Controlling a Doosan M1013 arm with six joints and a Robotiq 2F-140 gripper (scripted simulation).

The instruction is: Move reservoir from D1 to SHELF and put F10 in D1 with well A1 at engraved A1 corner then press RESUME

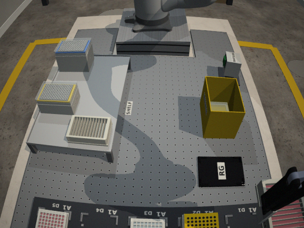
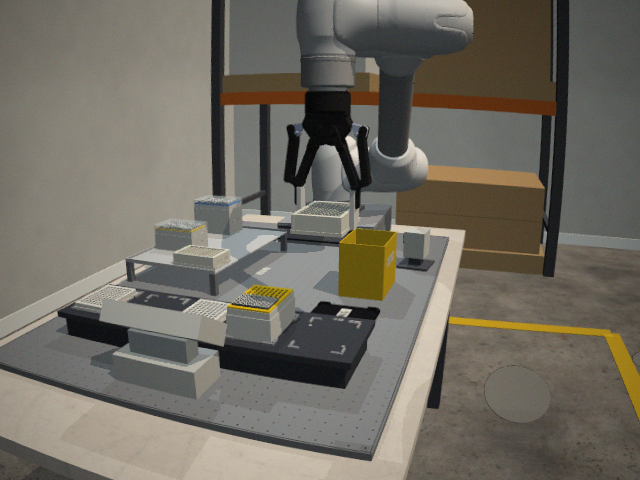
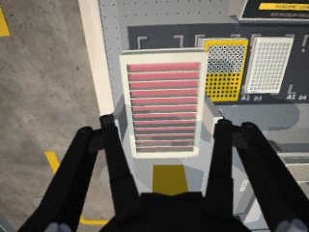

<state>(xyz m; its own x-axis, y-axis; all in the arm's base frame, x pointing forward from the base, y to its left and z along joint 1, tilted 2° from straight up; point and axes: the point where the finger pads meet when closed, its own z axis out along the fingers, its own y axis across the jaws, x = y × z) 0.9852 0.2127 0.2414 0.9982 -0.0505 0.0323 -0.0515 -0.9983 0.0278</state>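
My gripper is now 10 mm past the yellow tip rack, 130 mm to the left of it and 190 mm above it. From my hand the other things lie so: yellow bin 440 mm behind, 250 mm below; then black RG nest 230 mm behind, 20 mm to the right, 280 mm below; then cream 12-trough reservoir 20 mm below.
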